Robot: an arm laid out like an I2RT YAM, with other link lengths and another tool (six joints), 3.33 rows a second.
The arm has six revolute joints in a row. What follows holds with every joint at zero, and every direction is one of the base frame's.
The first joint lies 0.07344 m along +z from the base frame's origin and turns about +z.
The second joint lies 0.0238 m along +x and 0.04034 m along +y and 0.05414 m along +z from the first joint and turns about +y.
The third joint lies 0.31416 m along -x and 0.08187 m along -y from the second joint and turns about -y.
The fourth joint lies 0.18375 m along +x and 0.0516 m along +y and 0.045 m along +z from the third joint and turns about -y.
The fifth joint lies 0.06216 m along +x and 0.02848 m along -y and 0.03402 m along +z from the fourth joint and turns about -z.
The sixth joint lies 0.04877 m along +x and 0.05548 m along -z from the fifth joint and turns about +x.
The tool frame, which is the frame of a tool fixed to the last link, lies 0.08 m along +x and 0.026 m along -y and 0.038 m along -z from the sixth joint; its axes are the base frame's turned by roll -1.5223, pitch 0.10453 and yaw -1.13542 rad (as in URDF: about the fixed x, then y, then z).
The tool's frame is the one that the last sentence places.
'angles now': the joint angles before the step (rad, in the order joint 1, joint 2, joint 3, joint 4, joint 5, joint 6). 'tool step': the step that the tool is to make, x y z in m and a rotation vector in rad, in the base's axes. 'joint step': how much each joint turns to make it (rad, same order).
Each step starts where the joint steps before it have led.
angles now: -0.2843 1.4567 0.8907 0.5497 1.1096 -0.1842
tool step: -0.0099 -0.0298 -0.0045 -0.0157 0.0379 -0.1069
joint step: -0.1159 0.0672 0.0083 0.0833 -0.0089 -0.0613
